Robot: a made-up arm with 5 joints.
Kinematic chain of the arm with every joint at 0, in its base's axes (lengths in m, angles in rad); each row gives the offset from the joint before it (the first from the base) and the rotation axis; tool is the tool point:
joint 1: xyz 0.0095 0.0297 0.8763 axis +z
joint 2: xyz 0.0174 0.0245 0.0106 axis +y
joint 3: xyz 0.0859 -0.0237 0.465 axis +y
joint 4: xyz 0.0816 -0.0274 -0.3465 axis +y
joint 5: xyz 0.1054 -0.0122 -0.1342 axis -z
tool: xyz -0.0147 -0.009 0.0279
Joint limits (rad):
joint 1: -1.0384..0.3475
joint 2: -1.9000..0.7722
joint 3: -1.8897..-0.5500
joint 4: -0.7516..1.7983
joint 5: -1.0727..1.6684
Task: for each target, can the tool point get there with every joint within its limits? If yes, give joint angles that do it. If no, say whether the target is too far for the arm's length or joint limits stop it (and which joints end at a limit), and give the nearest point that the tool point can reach.
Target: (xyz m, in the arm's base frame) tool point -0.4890 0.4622 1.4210
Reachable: yes | joints -0.7965 -1.5830 -1.7799 0.5820 -0.5252
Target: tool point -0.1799 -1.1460 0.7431
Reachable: no: too far | nearest point 0.3655 -0.6849 0.8409 | short by 0.721 m
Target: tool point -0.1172 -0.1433 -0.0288
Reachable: no: joint limits stop it (at a limit: joint 1, joint 2, joint 3, joint 5) | nearest point 0.1401 -0.3024 0.6639 | short by 0.756 m
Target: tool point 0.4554 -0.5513 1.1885
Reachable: yes | joints -0.8725 0.3490 -1.5853 0.8877 0.9516
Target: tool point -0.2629 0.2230 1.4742
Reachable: yes | joints -0.7088 -1.4700 -1.4238 1.2364 1.0499
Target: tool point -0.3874 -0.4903 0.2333
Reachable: no: joint limits stop it (at a limit: joint 1, joint 2, joint 3, joint 5) | nearest point 0.1470 -0.3141 0.6594 | short by 0.706 m
